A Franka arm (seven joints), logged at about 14 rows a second.
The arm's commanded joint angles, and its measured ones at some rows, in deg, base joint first. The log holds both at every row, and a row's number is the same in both.
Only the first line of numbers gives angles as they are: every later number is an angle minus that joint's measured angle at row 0.
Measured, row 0: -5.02 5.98 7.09 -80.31 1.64 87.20 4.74
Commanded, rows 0 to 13: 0.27 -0.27 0.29 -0.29 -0.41 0.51 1.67; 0.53 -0.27 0.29 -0.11 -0.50 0.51 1.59; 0.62 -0.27 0.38 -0.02 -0.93 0.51 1.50; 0.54 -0.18 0.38 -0.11 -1.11 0.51 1.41; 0.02 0.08 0.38 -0.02 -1.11 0.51 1.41; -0.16 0.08 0.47 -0.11 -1.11 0.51 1.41; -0.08 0.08 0.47 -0.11 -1.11 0.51 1.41; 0.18 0.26 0.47 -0.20 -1.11 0.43 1.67; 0.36 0.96 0.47 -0.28 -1.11 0.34 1.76; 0.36 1.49 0.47 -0.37 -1.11 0.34 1.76; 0.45 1.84 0.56 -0.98 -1.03 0.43 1.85; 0.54 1.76 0.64 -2.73 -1.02 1.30 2.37; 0.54 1.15 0.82 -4.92 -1.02 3.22 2.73; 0.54 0.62 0.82 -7.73 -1.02 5.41 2.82
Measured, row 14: 0.17 1.89 0.55 -2.94 -0.30 1.72 0.84
